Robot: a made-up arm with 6 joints. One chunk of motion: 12 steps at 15 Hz.
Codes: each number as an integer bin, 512 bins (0 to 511) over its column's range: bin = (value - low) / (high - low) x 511, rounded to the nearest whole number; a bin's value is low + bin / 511 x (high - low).
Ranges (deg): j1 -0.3..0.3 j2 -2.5..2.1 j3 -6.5..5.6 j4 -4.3..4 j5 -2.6..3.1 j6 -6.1..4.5
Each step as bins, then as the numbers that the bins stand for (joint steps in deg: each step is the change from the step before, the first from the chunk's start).
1 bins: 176 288 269 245 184 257
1 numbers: -0.093 0.093 -0.130 -0.321 -0.548 -0.769
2 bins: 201 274 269 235 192 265
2 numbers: -0.064 -0.033 -0.130 -0.483 -0.458 -0.603
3 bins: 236 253 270 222 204 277
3 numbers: -0.023 -0.223 -0.107 -0.694 -0.324 -0.354
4 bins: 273 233 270 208 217 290
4 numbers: 0.021 -0.403 -0.107 -0.922 -0.179 -0.084
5 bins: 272 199 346 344 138 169
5 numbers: 0.019 -0.709 1.693 1.287 -1.061 -2.594
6 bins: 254 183 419 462 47 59
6 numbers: -0.002 -0.853 3.422 3.204 -2.076 -4.876
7 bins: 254 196 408 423 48 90
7 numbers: -0.002 -0.736 3.161 2.571 -2.065 -4.233
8 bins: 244 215 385 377 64 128
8 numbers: -0.014 -0.565 2.616 1.823 -1.886 -3.445
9 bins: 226 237 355 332 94 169
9 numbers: -0.035 -0.367 1.906 1.093 -1.551 -2.594
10 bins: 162 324 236 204 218 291
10 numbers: -0.110 0.417 -0.912 -0.986 -0.168 -0.064
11 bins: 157 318 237 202 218 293
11 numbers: -0.116 0.363 -0.888 -1.019 -0.168 -0.022
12 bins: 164 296 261 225 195 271
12 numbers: -0.107 0.165 -0.320 -0.645 -0.425 -0.478
